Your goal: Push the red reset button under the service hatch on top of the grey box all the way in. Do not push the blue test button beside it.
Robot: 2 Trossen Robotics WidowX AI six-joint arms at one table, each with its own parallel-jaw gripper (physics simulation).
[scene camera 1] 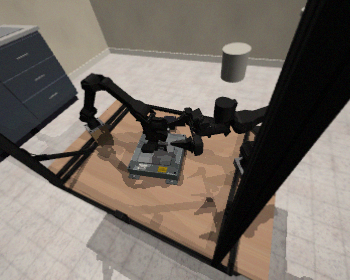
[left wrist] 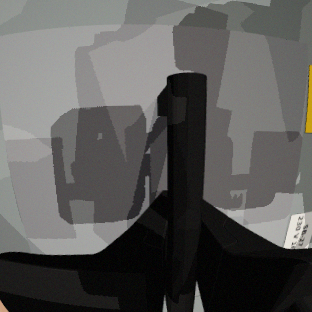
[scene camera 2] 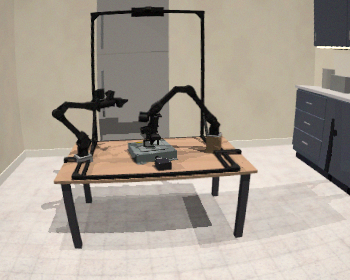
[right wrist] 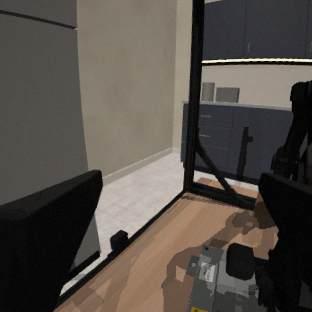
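Note:
The grey box [scene camera 1: 146,168] [scene camera 2: 158,156] [right wrist: 207,280] stands in the middle of the table. Its light grey service hatch [scene camera 1: 144,158] [left wrist: 46,77] lies on top. My left gripper [scene camera 1: 154,145] [scene camera 2: 151,140] [left wrist: 175,197] reaches down onto the box and is shut on the hatch's black handle [left wrist: 186,124]. My right gripper [scene camera 1: 190,144] [scene camera 2: 122,102] [right wrist: 181,179] is open and empty, hanging in the air beside and above the box. The red and blue buttons are hidden in every view.
A yellow label [scene camera 1: 162,169] [left wrist: 308,99] marks the box. A small black block [scene camera 2: 163,163] sits on the table in front of it. A brown block [scene camera 1: 100,133] [scene camera 2: 213,143] is at the left arm's base. A black frame post [scene camera 1: 271,125] rises at the table's edge.

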